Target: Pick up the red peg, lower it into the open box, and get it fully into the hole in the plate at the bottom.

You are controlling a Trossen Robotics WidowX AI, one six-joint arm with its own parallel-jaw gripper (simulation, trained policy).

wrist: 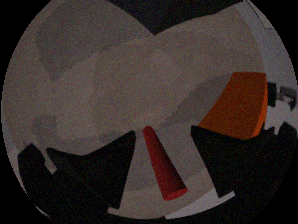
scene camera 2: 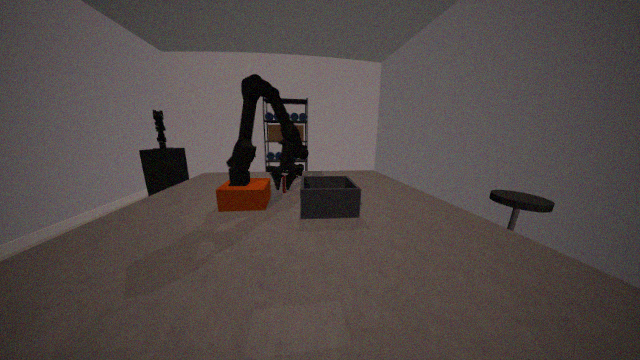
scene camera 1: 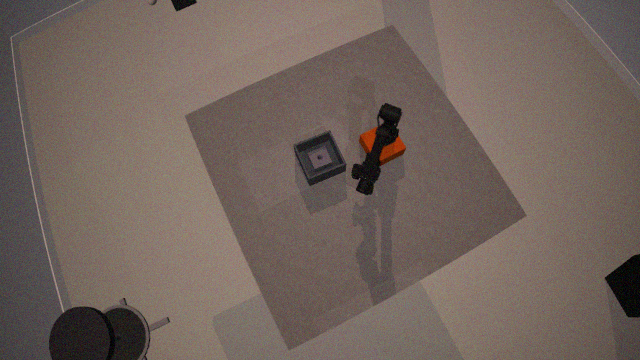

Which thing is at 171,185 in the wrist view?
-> A red peg.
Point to a grey box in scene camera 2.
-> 321,197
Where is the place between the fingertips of the gripper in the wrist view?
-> At 163,132
